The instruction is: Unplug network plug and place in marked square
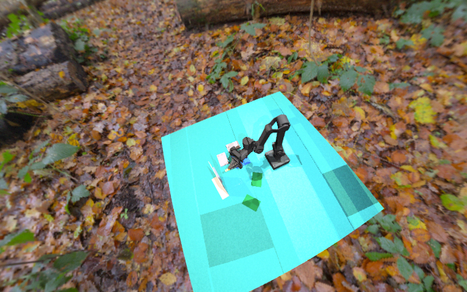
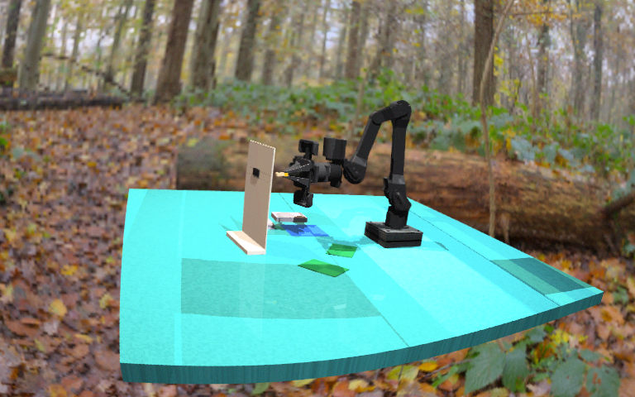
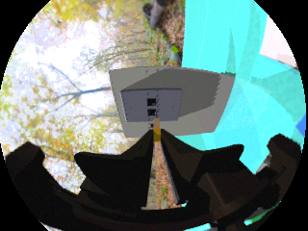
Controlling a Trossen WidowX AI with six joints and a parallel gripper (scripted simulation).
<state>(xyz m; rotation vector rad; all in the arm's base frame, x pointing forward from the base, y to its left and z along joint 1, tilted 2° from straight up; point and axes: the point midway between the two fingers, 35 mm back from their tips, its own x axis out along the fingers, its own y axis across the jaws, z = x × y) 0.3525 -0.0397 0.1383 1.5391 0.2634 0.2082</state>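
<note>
Now: gripper tip 130 mm past the blue square, 100 mm to the left of it and 190 mm above it. The rest, counted from my gripper tip: network plug: 10 mm ahead; tan upright panel: 90 mm ahead, 10 mm to the left, 70 mm below.
</note>
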